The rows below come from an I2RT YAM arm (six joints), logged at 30 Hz.
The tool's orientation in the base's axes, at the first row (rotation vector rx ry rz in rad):
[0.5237 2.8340 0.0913]
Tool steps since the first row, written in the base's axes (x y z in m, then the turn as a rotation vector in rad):
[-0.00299 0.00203 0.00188 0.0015 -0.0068 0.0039]
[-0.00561 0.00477 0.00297 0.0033 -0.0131 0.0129]
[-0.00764 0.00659 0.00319 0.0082 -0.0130 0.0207]
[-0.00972 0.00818 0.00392 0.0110 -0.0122 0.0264]
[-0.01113 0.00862 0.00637 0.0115 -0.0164 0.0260]
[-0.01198 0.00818 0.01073 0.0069 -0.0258 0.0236]
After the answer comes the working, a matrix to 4 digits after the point.
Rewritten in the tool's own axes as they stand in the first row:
[0.00298 0.00107 -0.00257 -0.0047 -0.0054 -0.0035]
[0.00606 0.00285 -0.00427 -0.0108 -0.0097 -0.0118]
[0.00849 0.00387 -0.00498 -0.0170 -0.0071 -0.0180]
[0.01077 0.00472 -0.00621 -0.0206 -0.0048 -0.0228]
[0.01161 0.00491 -0.00894 -0.0225 -0.0086 -0.0223]
[0.01117 0.00468 -0.01337 -0.0211 -0.0192 -0.0213]

The tool's axes in the first row as the columns of a matrix, in the base's axes (rounded; the answer above uses it unrounded):
[-0.9020 0.3430 0.2622]
[0.3592 0.9331 0.0148]
[-0.2396 0.1076 -0.9649]

